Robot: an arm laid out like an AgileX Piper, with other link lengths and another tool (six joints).
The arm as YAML. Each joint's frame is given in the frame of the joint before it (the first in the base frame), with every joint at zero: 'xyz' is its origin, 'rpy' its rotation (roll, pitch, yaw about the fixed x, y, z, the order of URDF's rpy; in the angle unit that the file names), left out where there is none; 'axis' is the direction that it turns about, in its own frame. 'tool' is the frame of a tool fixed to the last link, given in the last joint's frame.
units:
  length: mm
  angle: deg
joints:
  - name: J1
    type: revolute
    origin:
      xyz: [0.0, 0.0, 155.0]
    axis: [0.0, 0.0, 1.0]
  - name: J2
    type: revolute
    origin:
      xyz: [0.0, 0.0, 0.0]
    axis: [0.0, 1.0, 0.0]
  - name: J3
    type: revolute
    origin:
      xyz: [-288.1, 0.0, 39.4]
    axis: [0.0, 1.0, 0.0]
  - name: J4
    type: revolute
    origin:
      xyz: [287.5, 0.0, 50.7]
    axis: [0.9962, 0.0, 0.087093]
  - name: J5
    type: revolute
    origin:
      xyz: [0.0, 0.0, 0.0]
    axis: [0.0, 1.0, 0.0]
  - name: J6
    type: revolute
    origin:
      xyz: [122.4, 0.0, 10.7]
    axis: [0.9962, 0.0, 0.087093]
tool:
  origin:
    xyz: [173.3, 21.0, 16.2]
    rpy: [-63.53, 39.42, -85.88]
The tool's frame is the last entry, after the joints.
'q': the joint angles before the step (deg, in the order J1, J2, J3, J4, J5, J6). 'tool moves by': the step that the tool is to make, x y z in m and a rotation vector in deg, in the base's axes. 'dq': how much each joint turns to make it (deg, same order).
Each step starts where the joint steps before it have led.
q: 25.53 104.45 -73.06 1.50 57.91 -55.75
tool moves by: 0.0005 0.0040 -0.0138 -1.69 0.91 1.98
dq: 1.31 2.97 -1.45 -1.24 0.04 -0.10
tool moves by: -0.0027 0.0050 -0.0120 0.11 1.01 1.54
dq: 0.40 1.81 -0.08 0.75 -0.87 -1.52
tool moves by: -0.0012 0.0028 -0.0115 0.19 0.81 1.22
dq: 0.04 1.68 -0.01 0.73 -1.01 -1.58
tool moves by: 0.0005 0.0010 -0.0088 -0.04 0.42 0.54
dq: -0.02 1.34 -0.12 0.24 -0.81 -0.70
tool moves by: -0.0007 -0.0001 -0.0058 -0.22 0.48 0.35
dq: 0.02 0.92 -0.15 0.05 -0.24 -0.36
